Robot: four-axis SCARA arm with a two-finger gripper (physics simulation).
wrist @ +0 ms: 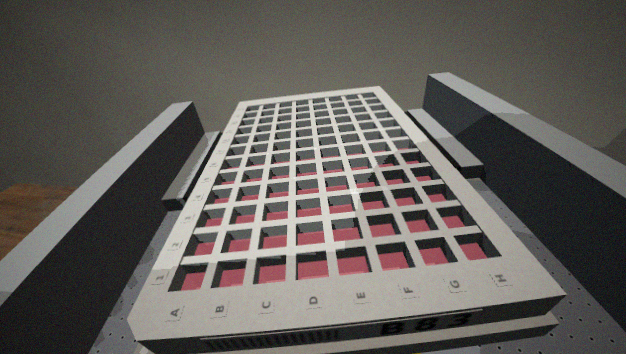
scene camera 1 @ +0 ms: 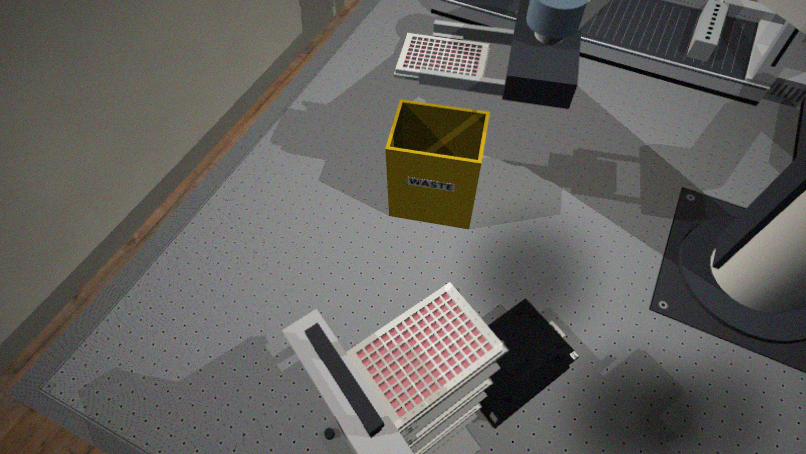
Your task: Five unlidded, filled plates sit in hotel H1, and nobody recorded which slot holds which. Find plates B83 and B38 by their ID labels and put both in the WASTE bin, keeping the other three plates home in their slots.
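Where they show: gripper, fingertip midpoint: [wrist: 312,109] [scene camera 1: 427,51]; arm's base, origin of the base link: [scene camera 1: 749,278].
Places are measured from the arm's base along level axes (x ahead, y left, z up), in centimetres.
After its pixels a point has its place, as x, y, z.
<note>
My gripper [scene camera 1: 427,52] @[61.4, 10.1, 36.6] [wrist: 312,109] @[61.4, 10.1, 36.6] is shut on a white plate [scene camera 1: 442,55] @[59.4, 8.9, 35.7] [wrist: 325,220] @[55.5, 8.6, 36.0] with pink-filled wells, one finger along each long side. Its front label reads B83 in the wrist view. The plate is level and shows beyond the yellow WASTE bin [scene camera 1: 429,205] @[57.3, 15.6, 7.2] in the scene view. The bin is open-topped; no plate shows in the visible part of its inside. Hotel H1 [scene camera 1: 298,328] @[52.0, 56.5, 44.4] stands at the bottom centre with a stack of white plates. Its top plate [scene camera 1: 423,355] @[42.0, 52.4, 39.7] has pink wells; the stacked plates' ID labels, B38 included, cannot be read.
A black flat platform [scene camera 1: 527,360] @[31.2, 35.6, 7.3] lies right of the hotel. The arm's base plate [scene camera 1: 668,270] @[13.5, 5.6, 1.2] and column are at the right. A long dark ribbed deck [scene camera 1: 637,39] @[33.9, -50.0, 6.2] with a pale block [scene camera 1: 705,33] @[21.2, -51.5, 10.7] runs along the back. The table's wooden edge [scene camera 1: 135,234] runs along the left.
</note>
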